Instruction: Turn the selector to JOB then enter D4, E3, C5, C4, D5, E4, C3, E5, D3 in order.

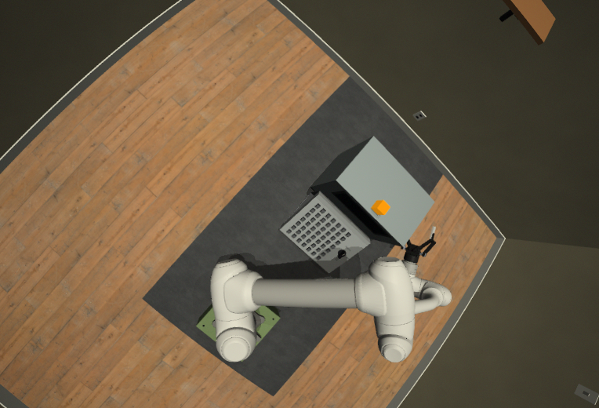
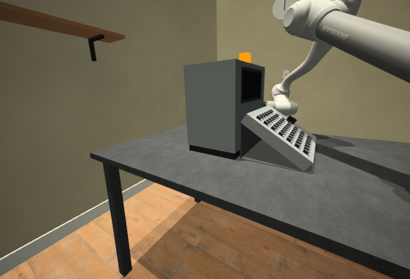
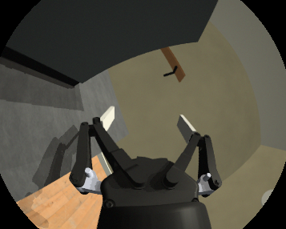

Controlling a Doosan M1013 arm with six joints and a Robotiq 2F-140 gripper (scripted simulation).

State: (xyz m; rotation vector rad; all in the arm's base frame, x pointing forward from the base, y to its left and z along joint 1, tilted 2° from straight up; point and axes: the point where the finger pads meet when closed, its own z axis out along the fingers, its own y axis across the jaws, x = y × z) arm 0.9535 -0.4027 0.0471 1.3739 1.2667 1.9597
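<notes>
Now: the key E4 42 cm behind my hand, 39 cm to the left of it and 7 cm below it. From my hand the other things lie so: keypad 37 cm behind, 35 cm to the left, 9 cm below; black selector knob 39 cm behind, 23 cm to the left, 4 cm below.
</notes>
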